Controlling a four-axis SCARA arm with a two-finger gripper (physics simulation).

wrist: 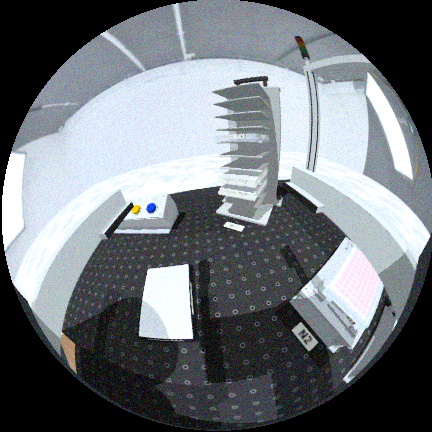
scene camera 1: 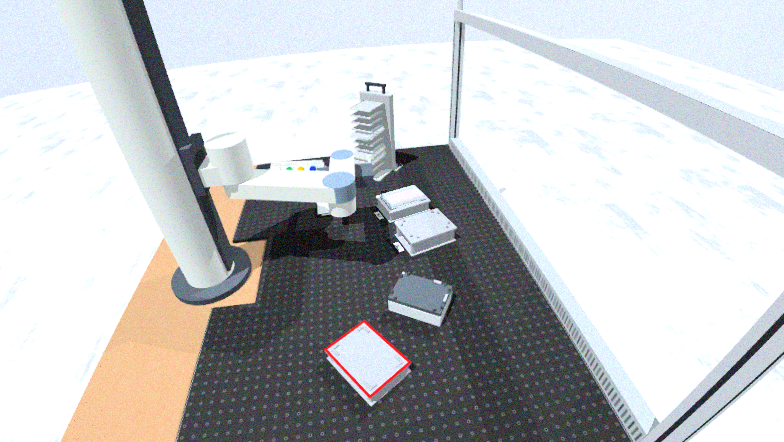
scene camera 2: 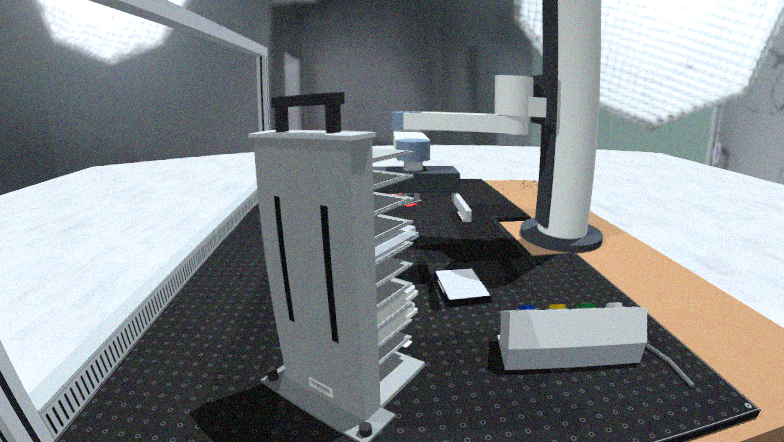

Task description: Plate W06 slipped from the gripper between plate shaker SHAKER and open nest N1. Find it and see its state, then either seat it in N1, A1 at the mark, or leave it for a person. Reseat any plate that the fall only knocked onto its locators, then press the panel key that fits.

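Places are measured from the arm's base along level axes (x up, y ahead, z left), in metres.
Where they show: gripper, fingertip midpoint: (wrist: 204, 182) (scene camera 2: 420, 217); arm's base, link origin: (scene camera 1: 212, 275) (scene camera 2: 561, 236).
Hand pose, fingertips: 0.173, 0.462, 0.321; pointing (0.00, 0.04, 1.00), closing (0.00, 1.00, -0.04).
Things, the pixels of their centre, and the offset from my fingertips, as dx, dy, dz. "spot": a spot on its surface instead.
- Nest N1, body centre: (scene camera 1: 425, 230) -0.127, +0.229, -0.284
- plate with a pink top, body centre: (wrist: 363, 276) (scene camera 1: 403, 195) -0.099, +0.189, -0.105
- nest N2, surface spot: (wrist: 320, 317) spot: -0.155, +0.127, -0.114
- dark-topped shaker, surface spot: (scene camera 1: 421, 293) spot: -0.105, +0.155, -0.566
- tall plate rack, body centre: (scene camera 2: 339, 258) (wrist: 250, 140) (scene camera 1: 373, 130) +0.024, +0.123, +0.217
- key panel, body centre: (scene camera 2: 573, 327) (wrist: 136, 212) (scene camera 1: 297, 171) -0.118, -0.211, +0.199
- red-edged platform, body centre: (scene camera 1: 367, 360) -0.137, -0.003, -0.714
- framed screen's base rail, surface spot: (scene camera 1: 527, 252) spot: -0.123, +0.504, -0.456
A flat, blank white plate-sized piece (scene camera 2: 462, 284) (wrist: 166, 302) lies on the dark mat, off every nest; no wells or label show on its upper face, and the arm covers its area in scene camera 1. My gripper (wrist: 204, 182) is open and empty, its fingers spread wide above the mat. Nest N1 (scene camera 1: 425, 226) is bare, with corner locators. A plate with a pink top (scene camera 1: 405, 196) (wrist: 357, 285) sits on nest N2 (wrist: 320, 317); I cannot tell if it is fully seated. The dark-topped shaker (scene camera 1: 421, 293) carries no plate.
A tall plate rack (scene camera 1: 388, 131) (scene camera 2: 318, 258) (wrist: 274, 145) stands at the mat's end. The key panel (scene camera 2: 573, 334) (wrist: 170, 220) has coloured keys. A red-edged platform (scene camera 1: 367, 359) lies beyond the shaker. A framed screen's base rail (scene camera 1: 527, 252) runs along one side; the arm's column (scene camera 1: 148, 164) (scene camera 2: 576, 120) stands opposite.
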